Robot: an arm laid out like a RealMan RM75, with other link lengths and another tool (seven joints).
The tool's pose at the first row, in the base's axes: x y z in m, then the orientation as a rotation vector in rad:
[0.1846 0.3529 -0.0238 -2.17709 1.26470 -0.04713]
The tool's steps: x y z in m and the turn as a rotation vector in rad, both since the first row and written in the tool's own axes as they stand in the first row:
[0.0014 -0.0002 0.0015 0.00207 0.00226 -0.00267]
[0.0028 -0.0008 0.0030 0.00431 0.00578 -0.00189]
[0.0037 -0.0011 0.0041 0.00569 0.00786 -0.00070]
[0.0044 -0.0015 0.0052 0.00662 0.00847 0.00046]
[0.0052 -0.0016 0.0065 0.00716 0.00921 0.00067]
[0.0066 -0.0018 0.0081 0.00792 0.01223 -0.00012]
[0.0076 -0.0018 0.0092 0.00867 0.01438 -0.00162]
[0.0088 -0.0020 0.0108 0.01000 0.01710 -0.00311]
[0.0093 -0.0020 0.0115 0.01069 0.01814 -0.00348]
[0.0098 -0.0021 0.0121 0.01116 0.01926 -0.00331]
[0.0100 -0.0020 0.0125 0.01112 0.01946 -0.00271]
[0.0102 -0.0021 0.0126 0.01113 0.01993 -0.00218]
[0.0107 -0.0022 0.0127 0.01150 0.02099 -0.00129]
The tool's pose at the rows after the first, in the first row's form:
[0.1860 0.3526 -0.0253 -2.17757 1.26248 -0.05197]
[0.1877 0.3524 -0.0266 -2.17598 1.26464 -0.05690]
[0.1888 0.3523 -0.0275 -2.17453 1.26669 -0.05955]
[0.1898 0.3525 -0.0284 -2.17313 1.26802 -0.06033]
[0.1908 0.3525 -0.0296 -2.17270 1.26851 -0.06139]
[0.1922 0.3522 -0.0312 -2.17326 1.26911 -0.06549]
[0.1931 0.3520 -0.0323 -2.17407 1.26845 -0.06892]
[0.1944 0.3519 -0.0338 -2.17450 1.26796 -0.07333]
[0.1949 0.3518 -0.0345 -2.17439 1.26794 -0.07504]
[0.1954 0.3517 -0.0351 -2.17413 1.26861 -0.07649]
[0.1956 0.3517 -0.0355 -2.17382 1.26938 -0.07645]
[0.1958 0.3517 -0.0356 -2.17358 1.27021 -0.07675]
[0.1962 0.3513 -0.0358 -2.17293 1.27165 -0.07778]

